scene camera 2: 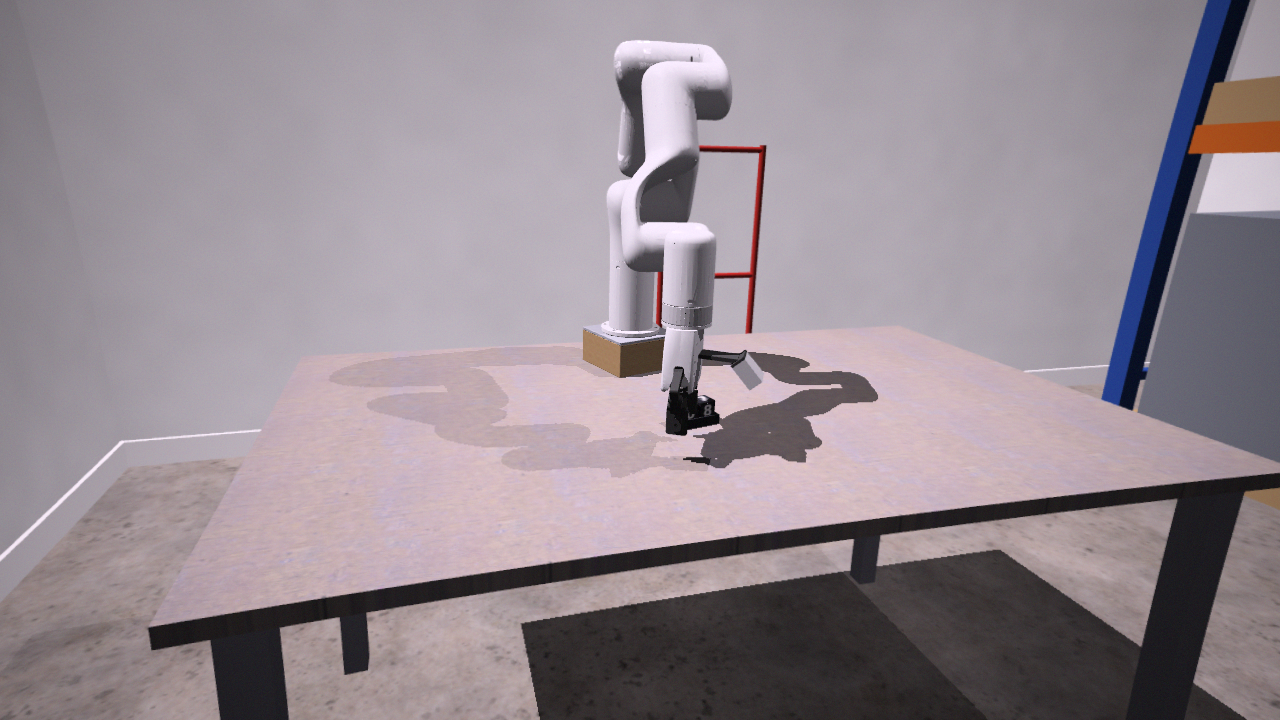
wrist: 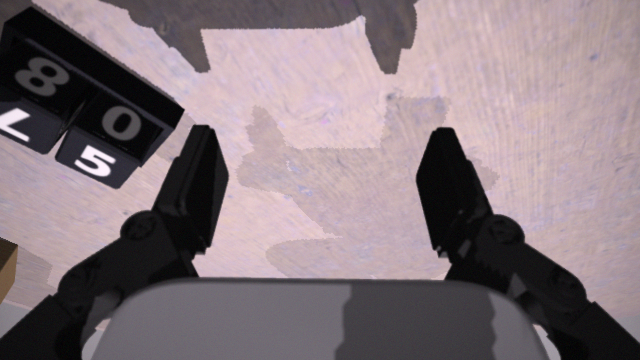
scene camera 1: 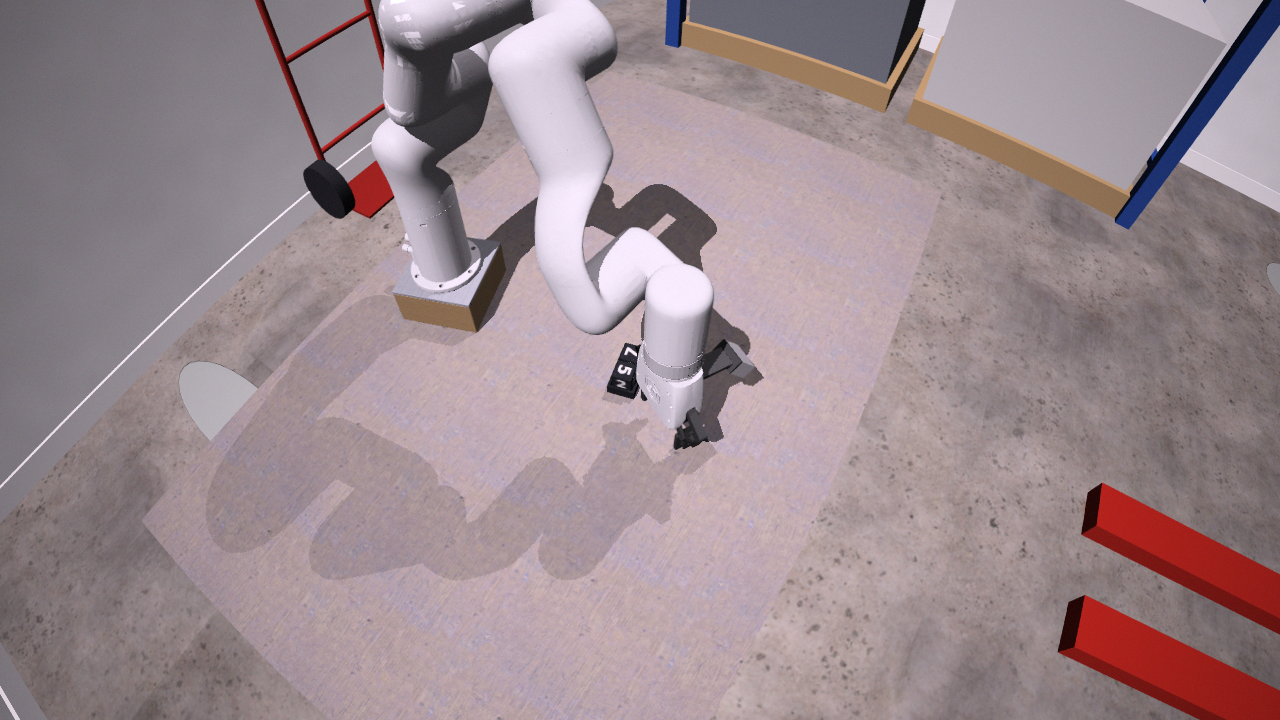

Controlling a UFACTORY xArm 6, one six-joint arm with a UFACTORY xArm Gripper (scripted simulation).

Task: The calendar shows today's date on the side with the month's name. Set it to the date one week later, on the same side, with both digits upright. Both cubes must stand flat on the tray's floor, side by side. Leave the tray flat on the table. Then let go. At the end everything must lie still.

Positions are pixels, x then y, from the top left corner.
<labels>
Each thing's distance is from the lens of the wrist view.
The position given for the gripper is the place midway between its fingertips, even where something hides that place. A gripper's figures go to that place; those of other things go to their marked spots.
gripper [wrist: 322,151]: 13 cm
date cube [wrist: 107,141]: 16 cm
</labels>
